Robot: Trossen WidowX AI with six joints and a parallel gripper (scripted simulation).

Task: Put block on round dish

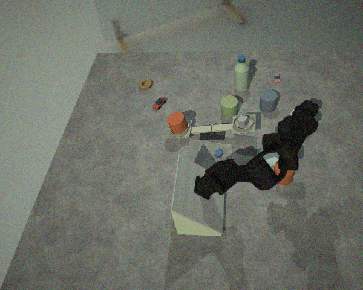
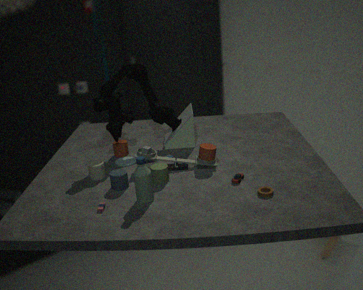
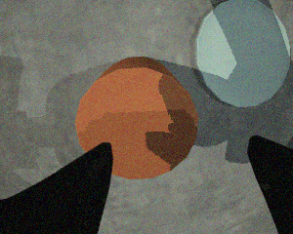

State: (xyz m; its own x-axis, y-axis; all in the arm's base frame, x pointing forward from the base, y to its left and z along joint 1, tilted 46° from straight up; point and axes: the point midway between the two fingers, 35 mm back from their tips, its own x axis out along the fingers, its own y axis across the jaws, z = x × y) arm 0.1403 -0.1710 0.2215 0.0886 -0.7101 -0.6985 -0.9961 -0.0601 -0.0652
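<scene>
Right now the grey block is 170 mm ahead of my gripper tip and 150 mm to the left of it. Round my gripper tip: pale blue round dish 80 mm ahead, 40 mm to the left, 80 mm below; blue cap 70 mm ahead, 240 mm to the left, 80 mm below; cream cup 230 mm ahead, 50 mm to the right, 50 mm below.
</scene>
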